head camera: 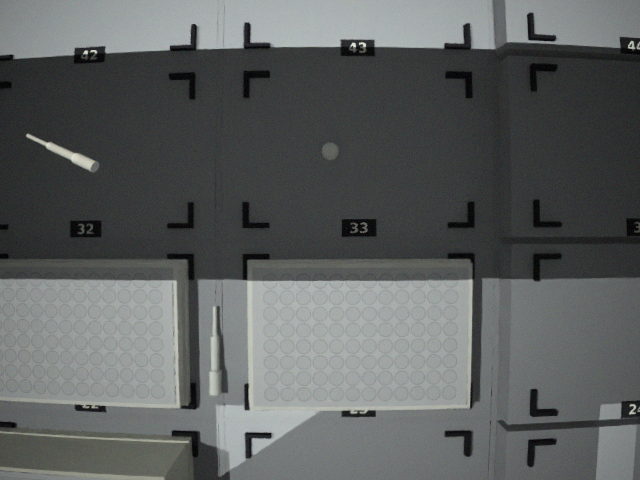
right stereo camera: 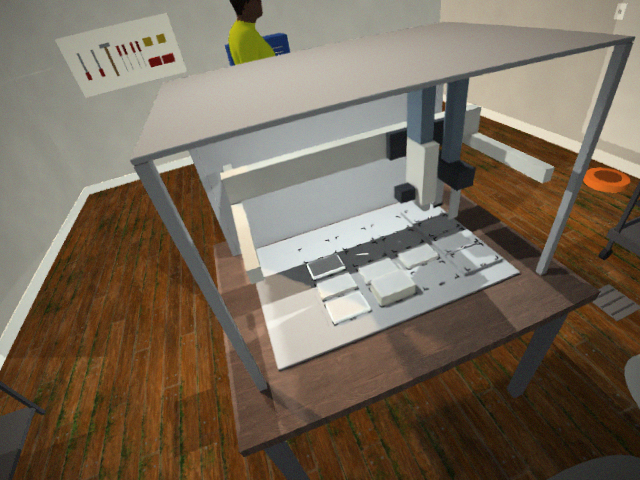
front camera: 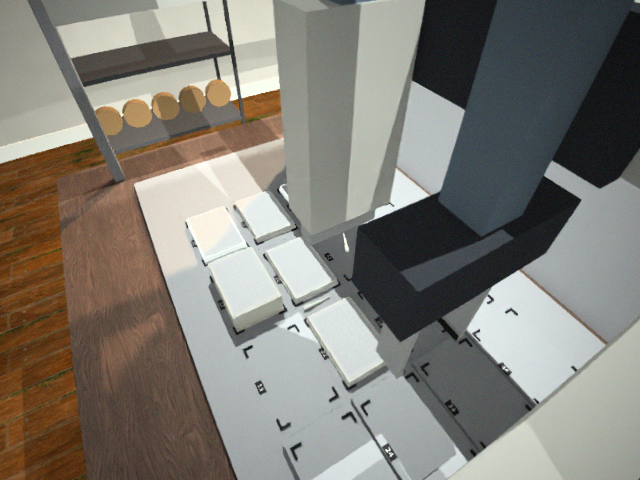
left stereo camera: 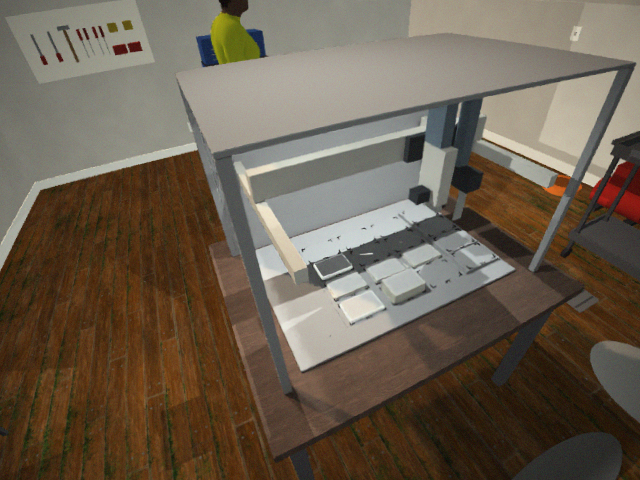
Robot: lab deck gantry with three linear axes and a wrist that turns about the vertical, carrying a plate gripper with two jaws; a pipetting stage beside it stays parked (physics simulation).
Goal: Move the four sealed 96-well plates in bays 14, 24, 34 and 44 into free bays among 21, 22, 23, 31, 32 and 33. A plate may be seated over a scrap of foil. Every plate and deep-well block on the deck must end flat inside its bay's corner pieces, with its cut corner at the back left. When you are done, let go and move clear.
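Places are measured from the robot's base along level axes (x down, y ahead, z right), in millimetres.
Where they show: gripper, fingertip midpoint: (right stereo camera: 444,211) (front camera: 419,344) (left stereo camera: 448,213); robot's base, link origin: (right stereo camera: 334,324) (front camera: 187,223) (left stereo camera: 351,324).
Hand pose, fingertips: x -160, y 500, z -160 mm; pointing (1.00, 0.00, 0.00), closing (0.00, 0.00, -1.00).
Observation:
Things, the pixels of their centre, and the offset from my fingertips. "pt": a spot on its surface instead.
- bay 23, surface spot: (head camera: 359,341) (front camera: 348,335) (right stereo camera: 417,254) (left stereo camera: 421,253) pt dy -109, dx +145, dz +12 mm
- bay 22, surface spot: (head camera: 87,341) (front camera: 300,268) (right stereo camera: 380,268) (left stereo camera: 387,267) pt dy -264, dx +145, dz +14 mm
- bay 21, surface spot: (front camera: 264,214) (right stereo camera: 337,283) (left stereo camera: 348,282) pt dy -428, dx +145, dz +12 mm
- bay 31, surface spot: (right stereo camera: 325,267) (left stereo camera: 333,267) pt dy -441, dx +145, dz -84 mm
- plate, body centre: (front camera: 215,232) (right stereo camera: 347,306) (left stereo camera: 361,305) dy -436, dx +153, dz +117 mm
- tall deep-well block, body centre: (front camera: 244,286) (right stereo camera: 392,287) (left stereo camera: 402,285) dy -272, dx +139, dz +117 mm
- loose tip, surface spot: (head camera: 63,152) pt dy -283, dx +154, dz -96 mm
- small disc, body centre: (head camera: 330,150) dy -125, dx +158, dz -96 mm
My gripper (front camera: 428,356) is open and empty, high over the deck's back right. Sealed plates sit in bay 23 (front camera: 346,341) (head camera: 359,341) (left stereo camera: 421,255) (right stereo camera: 417,256), bay 22 (front camera: 299,268) (head camera: 87,341) (left stereo camera: 386,269) (right stereo camera: 375,270), bay 21 (front camera: 264,214) (left stereo camera: 347,285) (right stereo camera: 336,285) and bay 31 (left stereo camera: 333,267) (right stereo camera: 325,267). The plate in bay 23 looks flat inside its corner pieces. The gantry column hides most of bay 31 in the front view. Bays 24 and 34 show no plate. The cut corners are too small to tell.
Another plate (front camera: 214,232) (left stereo camera: 361,305) sits in bay 11, and a tall deep-well block (front camera: 247,284) (left stereo camera: 403,286) in bay 12. One loose tip (head camera: 63,152) lies in bay 32, another tip (head camera: 215,351) between bays 22 and 23. A small disc (head camera: 329,150) lies in bay 33.

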